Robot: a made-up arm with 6 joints. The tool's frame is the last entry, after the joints. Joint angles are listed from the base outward.
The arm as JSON. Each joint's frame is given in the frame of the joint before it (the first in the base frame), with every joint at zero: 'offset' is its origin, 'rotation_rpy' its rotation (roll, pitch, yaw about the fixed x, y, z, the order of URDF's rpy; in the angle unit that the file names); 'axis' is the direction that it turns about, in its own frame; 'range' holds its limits. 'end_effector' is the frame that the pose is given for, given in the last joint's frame.
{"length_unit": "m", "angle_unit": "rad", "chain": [
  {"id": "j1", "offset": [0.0, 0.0, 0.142], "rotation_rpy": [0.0, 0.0, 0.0], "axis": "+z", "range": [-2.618, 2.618]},
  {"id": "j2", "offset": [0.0, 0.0, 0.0], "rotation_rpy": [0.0, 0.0, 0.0], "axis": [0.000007, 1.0, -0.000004], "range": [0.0, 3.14]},
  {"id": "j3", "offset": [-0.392, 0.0, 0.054], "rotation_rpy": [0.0, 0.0, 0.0], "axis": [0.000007, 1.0, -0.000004], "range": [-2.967, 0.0]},
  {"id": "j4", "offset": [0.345, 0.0, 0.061], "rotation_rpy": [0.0, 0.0, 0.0], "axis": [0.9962, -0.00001, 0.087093], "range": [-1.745, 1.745]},
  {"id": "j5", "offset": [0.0, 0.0, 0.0], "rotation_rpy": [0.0, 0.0, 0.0], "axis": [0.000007, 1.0, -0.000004], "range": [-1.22, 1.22]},
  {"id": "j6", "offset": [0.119, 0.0, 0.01], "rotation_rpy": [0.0, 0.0, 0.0], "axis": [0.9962, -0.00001, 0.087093], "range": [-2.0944, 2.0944]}
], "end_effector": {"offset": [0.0, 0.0, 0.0], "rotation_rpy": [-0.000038, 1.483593, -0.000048]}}
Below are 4 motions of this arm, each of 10 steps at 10 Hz.
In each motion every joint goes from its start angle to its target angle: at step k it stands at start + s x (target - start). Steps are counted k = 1, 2, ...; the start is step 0. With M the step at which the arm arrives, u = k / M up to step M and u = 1 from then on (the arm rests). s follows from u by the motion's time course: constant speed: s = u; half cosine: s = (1 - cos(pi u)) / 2; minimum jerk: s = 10 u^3 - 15 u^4 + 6 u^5.
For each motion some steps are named. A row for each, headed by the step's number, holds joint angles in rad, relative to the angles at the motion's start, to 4 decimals.
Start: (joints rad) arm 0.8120 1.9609 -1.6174 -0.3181 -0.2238 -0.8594
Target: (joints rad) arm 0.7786 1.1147 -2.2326 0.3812 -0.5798 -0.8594
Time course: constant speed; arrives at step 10
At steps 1, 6, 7, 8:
1: -0.0033 -0.0846 -0.0615 0.0699 -0.0356 0.0000
6: -0.0200 -0.5077 -0.3691 0.4196 -0.2136 0.0000
7: -0.0234 -0.5923 -0.4306 0.4895 -0.2492 0.0000
8: -0.0267 -0.6770 -0.4922 0.5594 -0.2848 0.0000

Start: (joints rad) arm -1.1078 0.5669 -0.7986 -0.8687 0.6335 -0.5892
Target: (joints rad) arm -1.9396 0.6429 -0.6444 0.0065 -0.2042 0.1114
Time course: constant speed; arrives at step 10
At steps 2, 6, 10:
2: -0.1664 0.0152 0.0308 0.1750 -0.1675 0.1401
6: -0.4991 0.0456 0.0925 0.5251 -0.5026 0.4204
10: -0.8318 0.0760 0.1542 0.8752 -0.8377 0.7006

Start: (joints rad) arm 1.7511 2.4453 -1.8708 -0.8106 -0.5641 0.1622
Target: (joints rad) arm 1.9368 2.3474 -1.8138 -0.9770 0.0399 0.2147
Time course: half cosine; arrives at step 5
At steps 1, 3, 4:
1: 0.0177 -0.0093 0.0054 -0.0159 0.0577 0.0050
3: 0.1215 -0.0641 0.0373 -0.1089 0.3953 0.0344
4: 0.1680 -0.0886 0.0516 -0.1505 0.5463 0.0475

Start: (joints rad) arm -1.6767 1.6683 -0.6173 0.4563 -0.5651 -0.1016
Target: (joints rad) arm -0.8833 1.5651 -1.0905 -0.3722 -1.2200 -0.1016
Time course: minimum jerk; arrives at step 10
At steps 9, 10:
9: 0.7866 -0.1023 -0.4691 -0.8214 -0.6493 0.0000
10: 0.7934 -0.1032 -0.4732 -0.8285 -0.6549 0.0000

